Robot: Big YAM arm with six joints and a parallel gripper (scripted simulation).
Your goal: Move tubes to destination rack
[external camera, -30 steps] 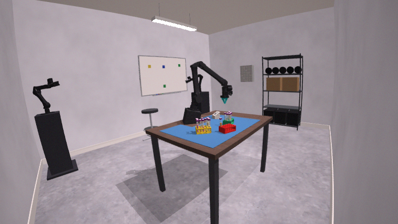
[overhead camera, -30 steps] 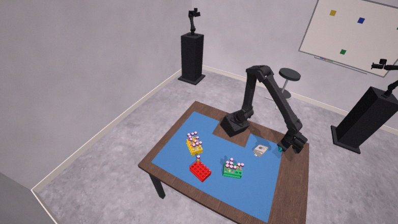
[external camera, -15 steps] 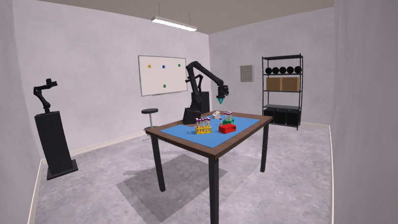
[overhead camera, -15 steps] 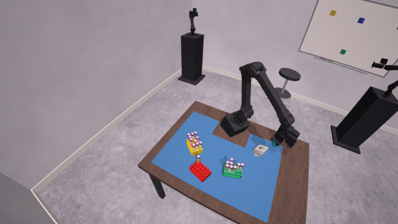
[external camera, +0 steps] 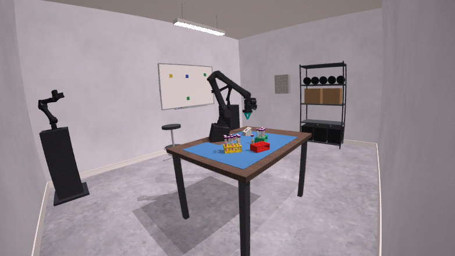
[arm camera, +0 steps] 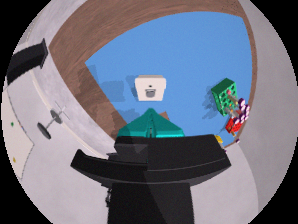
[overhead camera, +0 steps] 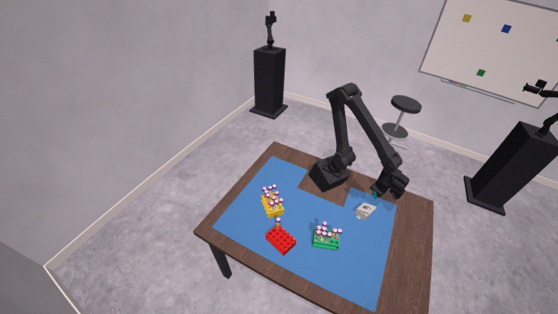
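Now: hand 2 cm to the left of the white DONE button box and 14 cm above it. The rest, counted from my hand: yellow rack RB 21 cm ahead, 49 cm to the right, 15 cm below; red rack QR 37 cm ahead, 35 cm to the right, 15 cm below; green rack RA 26 cm ahead, 15 cm to the right, 15 cm below.
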